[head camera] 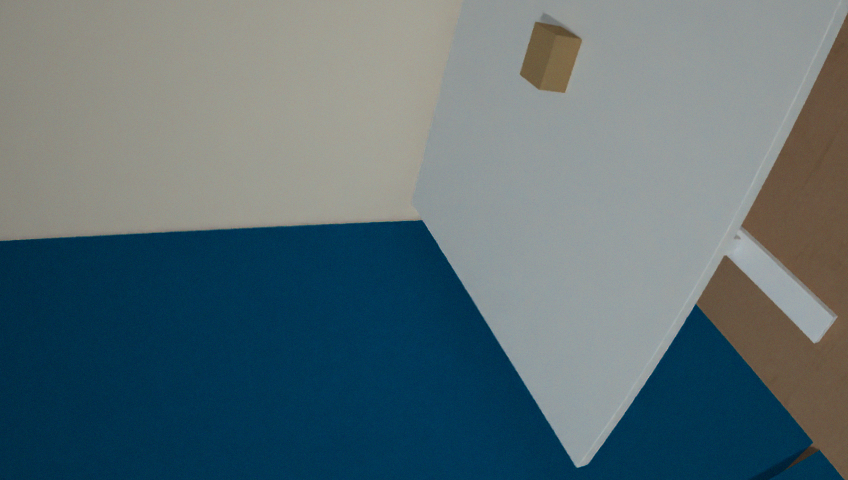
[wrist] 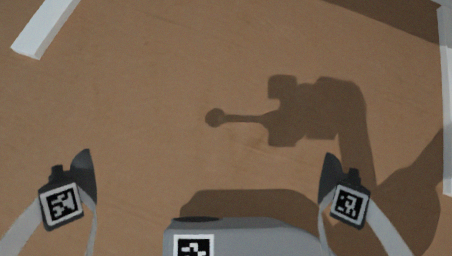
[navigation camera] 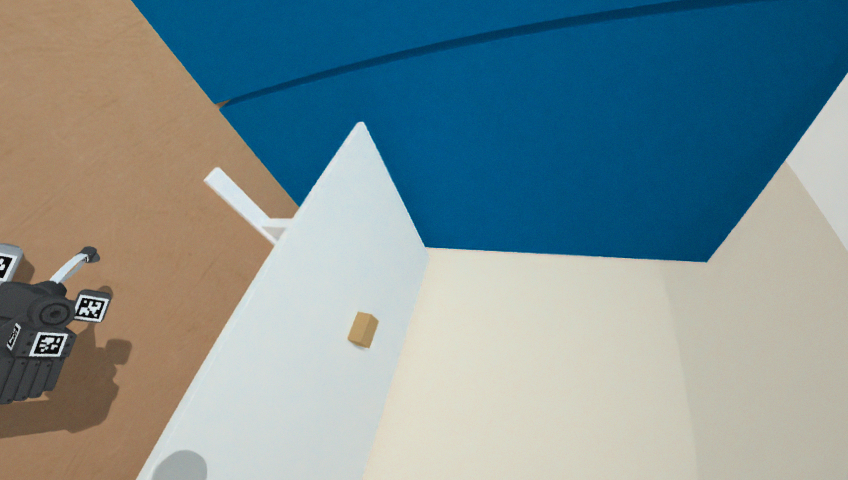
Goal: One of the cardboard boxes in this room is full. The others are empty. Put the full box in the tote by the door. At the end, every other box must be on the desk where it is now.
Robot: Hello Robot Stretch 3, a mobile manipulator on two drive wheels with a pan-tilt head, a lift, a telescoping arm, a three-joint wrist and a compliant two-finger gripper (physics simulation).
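Frame: origin at the robot's base, x back, y left, z down, level; metres.
Seen in the pictures: gripper, fingertip midpoint: (wrist: pixel 210 170) (navigation camera: pixel 74 295).
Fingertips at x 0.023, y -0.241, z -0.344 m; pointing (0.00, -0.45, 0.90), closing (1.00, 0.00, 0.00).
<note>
Pixels of each thing's middle, then the offset from my fingertips to it. "spot": a spot on its surface instead. Level surfaces: height alone.
- small tan cardboard box at the middle of its body: (head camera: pixel 550 57) (navigation camera: pixel 363 329) dx -0.039, dy -0.558, dz -0.401 m
- white desk at its surface level: dz -0.376 m
- white desk foot at a spot on its surface: (head camera: pixel 779 285) (navigation camera: pixel 239 200) spot: dx -0.459, dy -0.478, dz +0.319 m
- brown floor at its surface level: dz +0.344 m
A small tan cardboard box (head camera: pixel 550 57) (navigation camera: pixel 363 330) stands on the white desk (head camera: pixel 595 237) (navigation camera: pixel 285 356), near the cream wall. Whether it is full cannot be told from outside. The other boxes and the tote by the door do not show. My gripper (wrist: pixel 210 170) is open in the wrist view, its two fingers wide apart over brown floor with nothing between them. Part of the gripper and wrist also shows at the left edge of the navigation view, over the floor beside the desk.
A cream wall (head camera: pixel 208 113) (navigation camera: pixel 547 356) runs along the desk's back. A blue wall (head camera: pixel 238 356) (navigation camera: pixel 535 148) stands beyond the desk's end. A white desk foot (head camera: pixel 779 285) (navigation camera: pixel 238 199) sticks out over the brown floor (navigation camera: pixel 89 118) (wrist: pixel 150 75). A robot shadow falls on the floor.
</note>
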